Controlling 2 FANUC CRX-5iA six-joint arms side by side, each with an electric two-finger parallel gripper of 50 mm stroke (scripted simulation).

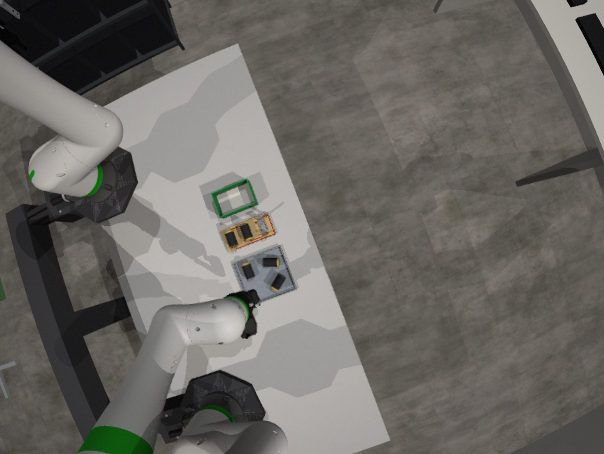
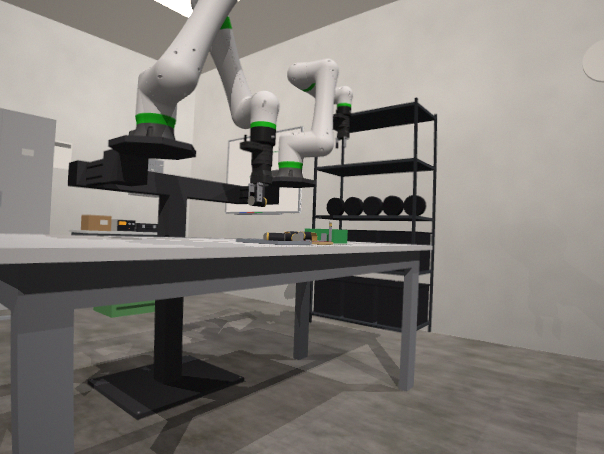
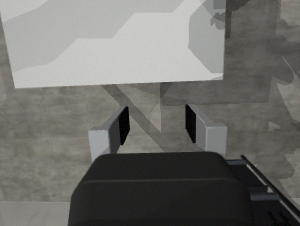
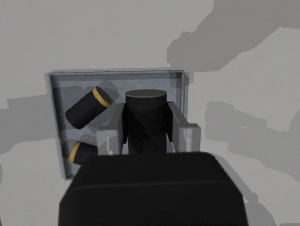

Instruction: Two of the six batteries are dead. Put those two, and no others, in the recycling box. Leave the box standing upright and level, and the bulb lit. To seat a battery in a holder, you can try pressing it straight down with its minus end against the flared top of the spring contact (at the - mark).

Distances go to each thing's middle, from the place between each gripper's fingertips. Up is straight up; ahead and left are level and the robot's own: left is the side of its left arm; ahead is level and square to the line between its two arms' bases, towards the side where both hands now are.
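Position of my right gripper relative to the grey tray (image 4: 66, 88): 160 mm above it, 50 mm short of it and 50 mm to the right of it. By its middle, the grey tray is nearer to my right gripper than to my left hand.
My left hand, relative to the grey tray: 590 mm above it, 220 mm short of it, 1020 mm to the left of it.
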